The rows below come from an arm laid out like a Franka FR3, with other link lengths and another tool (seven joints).
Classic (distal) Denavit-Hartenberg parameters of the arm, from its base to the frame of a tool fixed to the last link. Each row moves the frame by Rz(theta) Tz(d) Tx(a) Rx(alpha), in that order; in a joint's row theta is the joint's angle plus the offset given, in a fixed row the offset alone. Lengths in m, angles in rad.
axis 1: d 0.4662  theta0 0  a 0  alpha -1.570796
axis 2: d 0  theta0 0  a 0  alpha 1.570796
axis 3: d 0.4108  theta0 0  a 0.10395  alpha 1.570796
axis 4: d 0  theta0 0  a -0.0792  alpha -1.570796
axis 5: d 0.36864  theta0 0  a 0  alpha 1.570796
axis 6: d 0  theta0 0  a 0.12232  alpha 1.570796
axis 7: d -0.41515  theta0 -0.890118  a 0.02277  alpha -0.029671
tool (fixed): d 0.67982  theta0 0  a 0  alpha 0
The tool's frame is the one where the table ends.
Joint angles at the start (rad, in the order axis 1, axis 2, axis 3, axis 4, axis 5, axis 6, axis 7):
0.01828, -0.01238, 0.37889, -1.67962, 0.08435, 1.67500, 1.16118
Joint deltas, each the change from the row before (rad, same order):
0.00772, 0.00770, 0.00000, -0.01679, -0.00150, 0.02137, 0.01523
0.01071, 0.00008, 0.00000, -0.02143, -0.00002, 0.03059, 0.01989
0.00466, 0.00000, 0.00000, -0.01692, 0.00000, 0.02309, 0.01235
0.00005, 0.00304, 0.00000, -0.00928, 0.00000, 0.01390, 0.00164
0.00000, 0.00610, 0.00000, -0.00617, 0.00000, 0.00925, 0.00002
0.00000, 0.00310, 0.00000, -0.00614, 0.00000, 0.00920, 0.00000
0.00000, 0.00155, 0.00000, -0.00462, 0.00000, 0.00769, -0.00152
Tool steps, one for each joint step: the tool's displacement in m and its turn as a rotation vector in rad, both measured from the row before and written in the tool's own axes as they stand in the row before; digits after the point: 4 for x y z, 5 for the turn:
0.0019, -0.0034, 0.0102, 0.00026, -0.00361, 0.00924
0.0009, -0.0060, 0.0071, 0.00228, 0.00765, 0.01121
0.0009, -0.0025, 0.0056, 0.00165, 0.00535, 0.00925
0.0018, 0.0000, 0.0046, 0.00146, 0.00135, 0.00264
0.0019, 0.0002, 0.0054, 0.00115, -0.00313, 0.00094
0.0014, 0.0001, 0.0037, 0.00100, -0.00015, 0.00076
0.0011, -0.0001, 0.0022, 0.00096, 0.00144, -0.00097

